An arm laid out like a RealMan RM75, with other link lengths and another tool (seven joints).
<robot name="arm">
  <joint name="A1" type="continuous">
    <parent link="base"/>
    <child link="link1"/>
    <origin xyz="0 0 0.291" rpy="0 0 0"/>
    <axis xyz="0 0 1"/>
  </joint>
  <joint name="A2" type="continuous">
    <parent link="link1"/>
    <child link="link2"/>
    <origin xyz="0 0 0" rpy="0 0 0"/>
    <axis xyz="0 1 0"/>
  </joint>
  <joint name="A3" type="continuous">
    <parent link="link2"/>
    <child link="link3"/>
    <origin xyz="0 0 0.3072" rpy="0 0 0"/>
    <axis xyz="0 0 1"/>
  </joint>
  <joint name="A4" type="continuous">
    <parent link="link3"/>
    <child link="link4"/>
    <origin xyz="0 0 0" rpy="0 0 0"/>
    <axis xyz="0 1 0"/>
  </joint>
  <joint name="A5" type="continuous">
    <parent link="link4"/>
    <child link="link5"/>
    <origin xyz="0 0 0.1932" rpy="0 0 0"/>
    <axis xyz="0 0 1"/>
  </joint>
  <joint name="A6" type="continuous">
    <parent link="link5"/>
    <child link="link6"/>
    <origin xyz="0 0 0" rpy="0 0 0"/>
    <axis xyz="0 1 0"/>
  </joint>
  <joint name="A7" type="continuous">
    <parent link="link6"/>
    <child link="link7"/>
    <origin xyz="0 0 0.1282" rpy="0 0 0"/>
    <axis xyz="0 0 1"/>
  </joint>
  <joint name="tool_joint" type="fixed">
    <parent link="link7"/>
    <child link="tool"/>
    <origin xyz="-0.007 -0.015 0.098" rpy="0.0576 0 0.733"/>
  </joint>
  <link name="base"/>
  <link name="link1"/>
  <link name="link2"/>
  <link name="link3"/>
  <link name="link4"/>
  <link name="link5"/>
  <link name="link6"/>
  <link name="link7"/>
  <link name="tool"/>
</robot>
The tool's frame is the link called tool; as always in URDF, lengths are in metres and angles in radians. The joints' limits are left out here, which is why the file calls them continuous.
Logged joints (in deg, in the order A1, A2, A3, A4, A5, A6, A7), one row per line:
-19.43, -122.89, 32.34, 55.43, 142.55, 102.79, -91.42
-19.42, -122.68, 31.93, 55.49, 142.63, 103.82, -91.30
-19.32, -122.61, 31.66, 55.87, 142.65, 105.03, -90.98
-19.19, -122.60, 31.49, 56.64, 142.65, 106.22, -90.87
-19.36, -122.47, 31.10, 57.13, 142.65, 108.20, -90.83
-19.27, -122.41, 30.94, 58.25, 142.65, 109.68, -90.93
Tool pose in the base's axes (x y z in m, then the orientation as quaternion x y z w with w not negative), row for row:
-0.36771, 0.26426, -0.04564, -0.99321, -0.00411, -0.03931, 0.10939
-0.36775, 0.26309, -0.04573, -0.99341, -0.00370, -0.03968, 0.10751
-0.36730, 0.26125, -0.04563, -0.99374, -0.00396, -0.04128, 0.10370
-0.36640, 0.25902, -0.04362, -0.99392, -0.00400, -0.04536, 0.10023
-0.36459, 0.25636, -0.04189, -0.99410, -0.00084, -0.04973, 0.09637
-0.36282, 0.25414, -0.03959, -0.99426, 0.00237, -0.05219, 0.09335
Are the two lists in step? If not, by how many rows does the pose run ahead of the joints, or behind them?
The pose runs 2 rows behind the joints: the pose in row i belongs to the joints in row i - 2.
